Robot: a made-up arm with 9 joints.
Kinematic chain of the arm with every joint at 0, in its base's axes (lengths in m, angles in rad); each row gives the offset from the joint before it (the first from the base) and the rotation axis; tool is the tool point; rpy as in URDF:
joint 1: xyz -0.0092 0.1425 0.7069 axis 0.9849 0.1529 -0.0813
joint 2: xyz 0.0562 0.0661 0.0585 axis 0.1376 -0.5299 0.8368
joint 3: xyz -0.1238 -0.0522 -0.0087 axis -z
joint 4: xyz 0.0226 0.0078 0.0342 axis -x
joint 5: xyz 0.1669 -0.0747 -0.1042 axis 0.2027 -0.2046 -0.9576
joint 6: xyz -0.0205 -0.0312 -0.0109 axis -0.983 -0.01 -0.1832
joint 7: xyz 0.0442 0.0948 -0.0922 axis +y
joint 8: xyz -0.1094 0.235 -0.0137 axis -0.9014 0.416 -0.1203
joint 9: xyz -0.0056 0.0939 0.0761 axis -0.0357 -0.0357 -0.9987
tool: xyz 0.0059 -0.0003 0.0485 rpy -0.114 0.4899 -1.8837
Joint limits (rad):
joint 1: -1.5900..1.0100
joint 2: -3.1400..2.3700
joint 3: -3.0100..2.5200
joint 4: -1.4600..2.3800
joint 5: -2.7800..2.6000
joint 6: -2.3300..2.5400
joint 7: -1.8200..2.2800
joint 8: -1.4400..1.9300
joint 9: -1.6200..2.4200
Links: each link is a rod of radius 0.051 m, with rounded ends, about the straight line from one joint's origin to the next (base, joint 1, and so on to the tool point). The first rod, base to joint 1, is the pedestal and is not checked.
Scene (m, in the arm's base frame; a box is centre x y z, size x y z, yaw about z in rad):
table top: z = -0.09
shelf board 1: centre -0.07 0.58 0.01 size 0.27 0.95 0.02 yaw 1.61
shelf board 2: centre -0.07 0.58 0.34 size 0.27 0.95 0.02 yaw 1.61
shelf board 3: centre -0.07 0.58 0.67 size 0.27 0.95 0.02 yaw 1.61
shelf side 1: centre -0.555 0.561 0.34 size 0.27 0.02 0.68 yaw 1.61
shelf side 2: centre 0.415 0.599 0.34 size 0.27 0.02 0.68 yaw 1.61
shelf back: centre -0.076 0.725 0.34 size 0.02 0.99 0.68 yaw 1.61
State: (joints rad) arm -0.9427 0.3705 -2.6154 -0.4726 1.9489 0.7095 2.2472 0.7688 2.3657
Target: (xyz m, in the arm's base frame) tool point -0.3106 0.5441 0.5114
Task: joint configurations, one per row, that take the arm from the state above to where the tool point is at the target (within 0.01 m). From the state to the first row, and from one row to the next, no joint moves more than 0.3 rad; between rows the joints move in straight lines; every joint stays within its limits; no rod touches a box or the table.
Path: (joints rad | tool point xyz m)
1: -0.9118 0.5491 -2.6042 -0.5317 2.0791 0.4224 2.1959 0.7233 2.3611 | -0.4110 -0.0069 0.2145
2: -0.8809 0.7277 -2.5930 -0.5908 2.2093 0.1354 2.1446 0.6778 2.3565 | -0.3966 0.0676 0.2508
3: -0.8501 0.9063 -2.5818 -0.6499 2.3396 -0.1517 2.0932 0.6322 2.3518 | -0.3701 0.1430 0.3109
4: -0.8192 1.0849 -2.5706 -0.7090 2.4698 -0.4387 2.0419 0.5867 2.3472 | -0.3367 0.2093 0.3982
5: -0.7883 1.2635 -2.5594 -0.7681 2.6000 -0.7258 1.9906 0.5412 2.3426 | -0.2993 0.2549 0.5114
6: -0.7040 1.0613 -2.5044 -0.6107 2.5630 -0.5513 2.0379 0.6297 2.3482 | -0.3260 0.3396 0.4969
7: -0.6197 0.8591 -2.4493 -0.4532 2.5261 -0.3768 2.0853 0.7183 2.3538 | -0.3318 0.4388 0.4968
8: -0.5354 0.6568 -2.3943 -0.2958 2.4891 -0.2023 2.1326 0.8068 2.3594 | -0.3106 0.5441 0.5114

